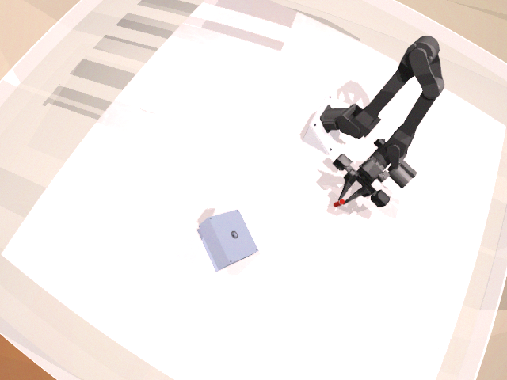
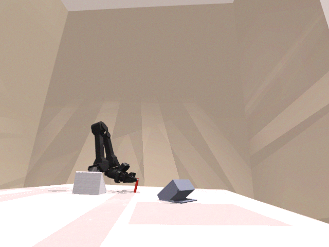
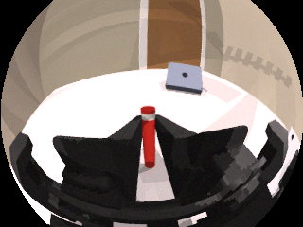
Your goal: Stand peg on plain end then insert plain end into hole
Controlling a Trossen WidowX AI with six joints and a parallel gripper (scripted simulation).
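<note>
Now: gripper tip 1 cm above the red peg. From my gripper tip the other things lie so: sloped grey-blue panel (25 cm ahead, 21 cm to the right, 3 cm below).
</note>
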